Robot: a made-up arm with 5 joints.
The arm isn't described. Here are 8 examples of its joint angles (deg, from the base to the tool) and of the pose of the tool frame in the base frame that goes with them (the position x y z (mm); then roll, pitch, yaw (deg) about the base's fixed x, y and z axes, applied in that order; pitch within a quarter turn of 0, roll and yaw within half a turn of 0).
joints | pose
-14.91 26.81 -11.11 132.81 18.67 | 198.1 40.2 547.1 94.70 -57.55 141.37
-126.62 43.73 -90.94 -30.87 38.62 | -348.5 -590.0 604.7 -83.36 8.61 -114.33
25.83 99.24 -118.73 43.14 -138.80 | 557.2 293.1 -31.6 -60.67 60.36 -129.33
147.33 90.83 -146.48 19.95 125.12 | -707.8 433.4 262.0 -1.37 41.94 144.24
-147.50 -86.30 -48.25 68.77 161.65 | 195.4 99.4 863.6 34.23 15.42 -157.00
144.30 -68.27 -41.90 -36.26 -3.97 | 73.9 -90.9 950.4 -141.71 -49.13 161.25
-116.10 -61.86 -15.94 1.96 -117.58 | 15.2 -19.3 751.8 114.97 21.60 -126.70
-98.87 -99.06 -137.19 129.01 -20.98 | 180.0 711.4 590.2 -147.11 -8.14 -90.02
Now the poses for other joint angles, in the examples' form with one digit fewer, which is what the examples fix.
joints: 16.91 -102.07 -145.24 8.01 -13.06
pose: -828 -180 494 49.9 -37.7 -175.7
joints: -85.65 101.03 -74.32 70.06 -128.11
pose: 51 -232 -36 -74.2 -12.4 105.7
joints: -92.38 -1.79 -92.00 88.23 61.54
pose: 71 -378 938 -25.5 73.5 -54.8
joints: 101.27 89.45 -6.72 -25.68 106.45
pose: -49 91 177 160.7 45.3 -81.2
